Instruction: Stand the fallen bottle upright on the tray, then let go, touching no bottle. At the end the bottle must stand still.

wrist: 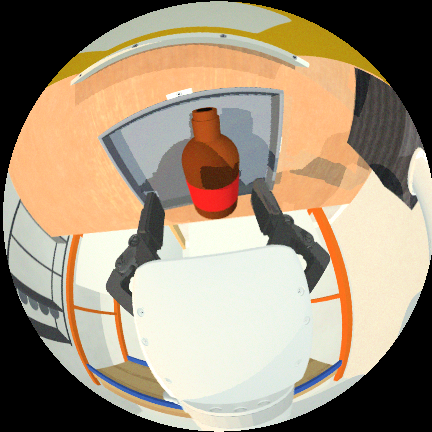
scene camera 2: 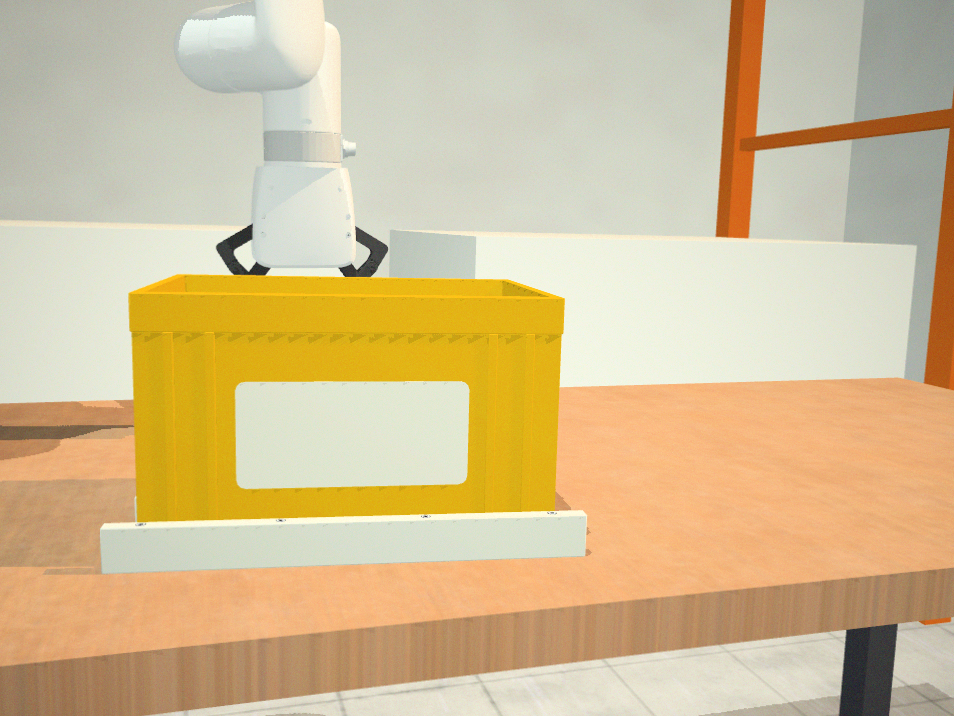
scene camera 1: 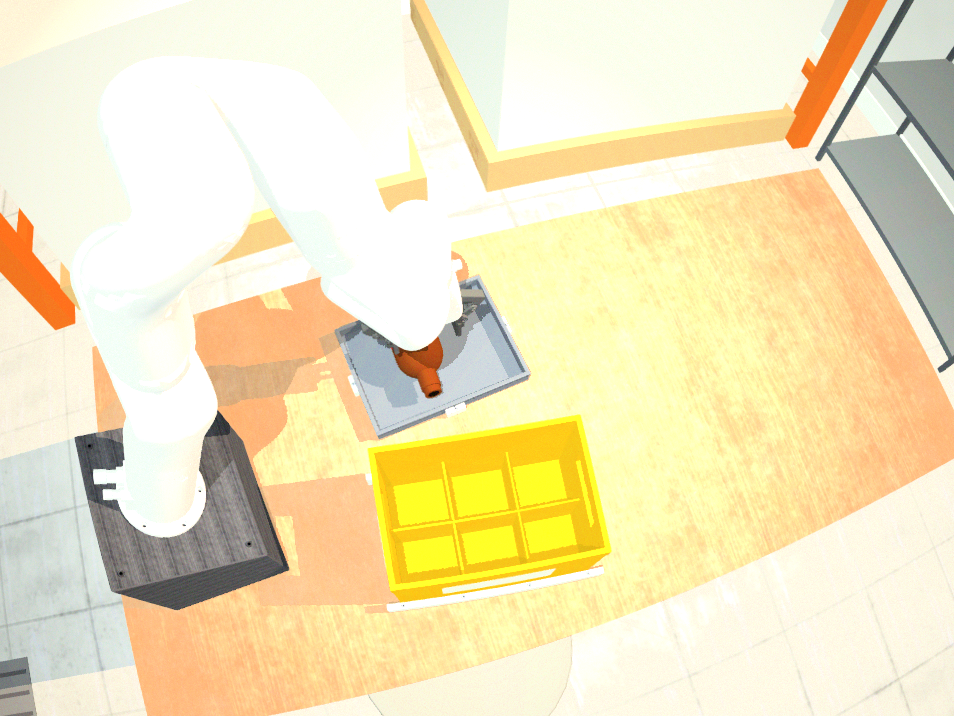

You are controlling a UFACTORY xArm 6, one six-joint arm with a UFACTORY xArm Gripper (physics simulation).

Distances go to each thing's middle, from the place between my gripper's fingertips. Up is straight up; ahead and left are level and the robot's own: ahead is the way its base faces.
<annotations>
The brown bottle (scene camera 1: 422,364) lies 70 mm below my hand, 20 mm to the left of it and 10 mm behind it.
</annotations>
